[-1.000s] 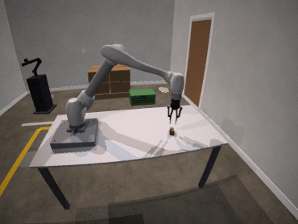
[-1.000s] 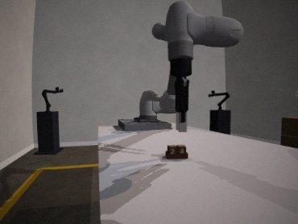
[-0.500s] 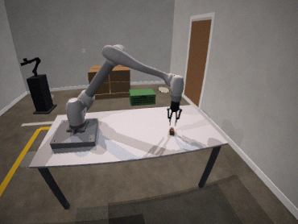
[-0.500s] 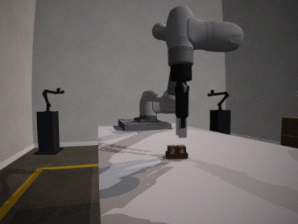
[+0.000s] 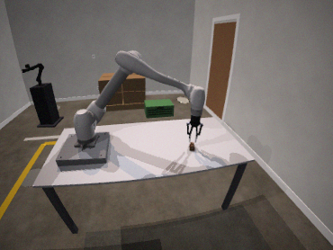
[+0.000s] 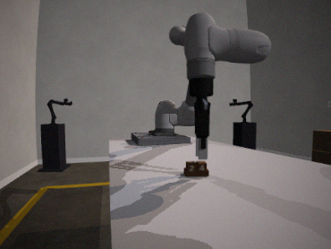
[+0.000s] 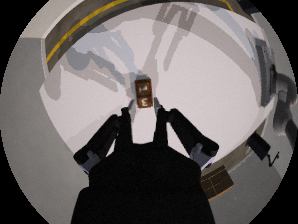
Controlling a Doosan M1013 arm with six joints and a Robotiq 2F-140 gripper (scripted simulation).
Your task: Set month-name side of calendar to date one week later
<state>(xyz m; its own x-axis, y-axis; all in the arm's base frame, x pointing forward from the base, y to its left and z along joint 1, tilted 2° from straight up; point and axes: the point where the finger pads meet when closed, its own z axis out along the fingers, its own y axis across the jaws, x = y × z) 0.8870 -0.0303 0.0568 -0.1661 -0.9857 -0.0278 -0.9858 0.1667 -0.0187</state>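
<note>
My gripper is now 8 cm above the brown tray and 2 cm to the left of it.
</note>
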